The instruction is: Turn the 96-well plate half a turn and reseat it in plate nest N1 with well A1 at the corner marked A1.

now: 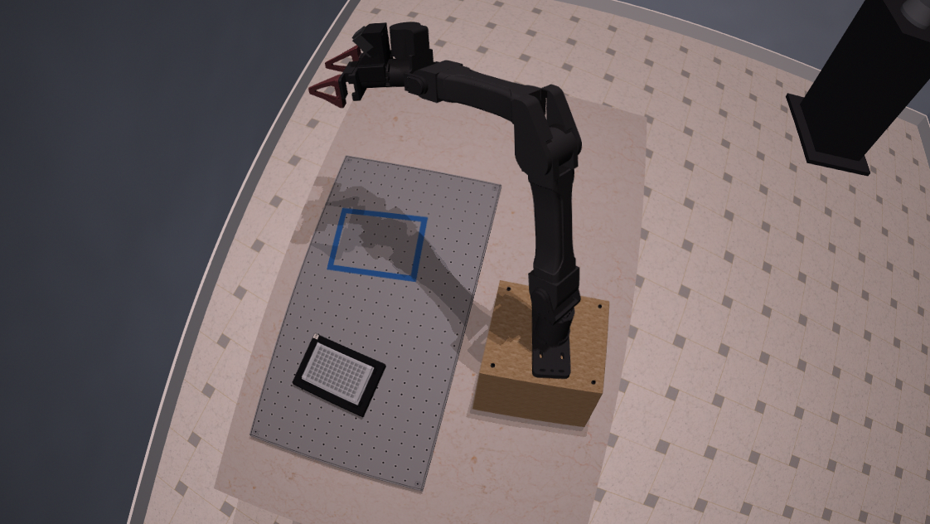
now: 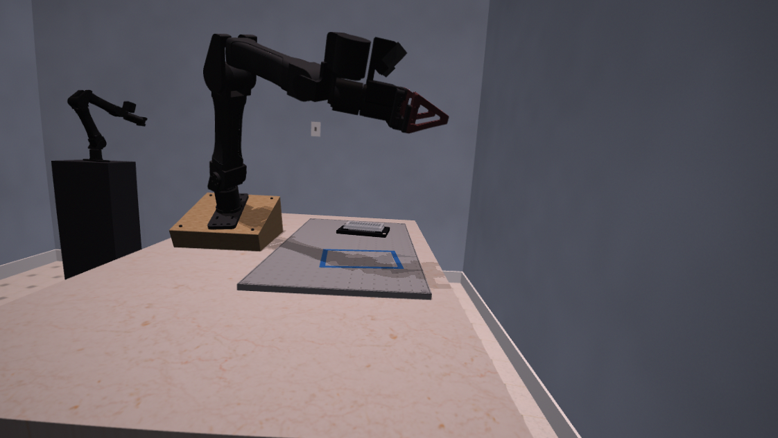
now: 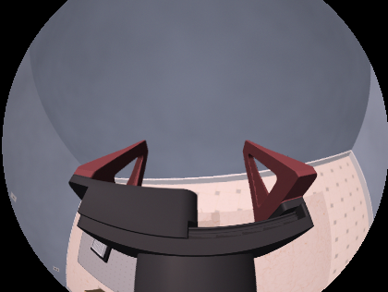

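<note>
The 96-well plate is 48 cm to the left of my hand, 32 cm below it and 7 cm behind it. Round my hand: black plate nest N1: 48 cm to the left, 33 cm below, 7 cm behind; A1 label: 41 cm to the left, 33 cm below, 1 cm behind.
</note>
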